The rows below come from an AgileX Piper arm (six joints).
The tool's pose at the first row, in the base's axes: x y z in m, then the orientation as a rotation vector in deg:
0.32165, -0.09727, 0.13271, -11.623, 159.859, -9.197
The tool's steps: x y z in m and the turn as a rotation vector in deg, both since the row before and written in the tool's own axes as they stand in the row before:
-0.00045, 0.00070, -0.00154, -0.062, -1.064, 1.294
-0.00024, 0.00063, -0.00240, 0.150, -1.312, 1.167
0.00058, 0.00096, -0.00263, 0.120, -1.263, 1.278
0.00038, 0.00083, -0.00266, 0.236, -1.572, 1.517
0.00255, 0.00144, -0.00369, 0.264, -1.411, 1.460
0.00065, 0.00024, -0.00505, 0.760, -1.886, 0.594
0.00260, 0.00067, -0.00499, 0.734, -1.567, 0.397
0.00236, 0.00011, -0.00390, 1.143, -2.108, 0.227
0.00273, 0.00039, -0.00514, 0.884, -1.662, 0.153
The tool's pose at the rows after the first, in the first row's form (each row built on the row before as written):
0.32146, -0.09638, 0.13420, -9.864, 158.876, -8.645
0.32076, -0.09553, 0.13644, -8.253, 157.599, -8.390
0.31915, -0.09443, 0.13853, -6.515, 156.362, -8.071
0.31769, -0.09343, 0.14072, -4.454, 154.790, -7.815
0.31377, -0.09188, 0.14283, -2.482, 153.354, -7.627
0.31093, -0.09124, 0.14702, -1.560, 151.401, -8.344
0.30628, -0.09020, 0.15008, -0.898, 149.767, -9.095
0.30229, -0.08976, 0.15224, -0.365, 147.556, -10.396
0.29727, -0.08883, 0.15505, 0.009, 145.808, -11.390

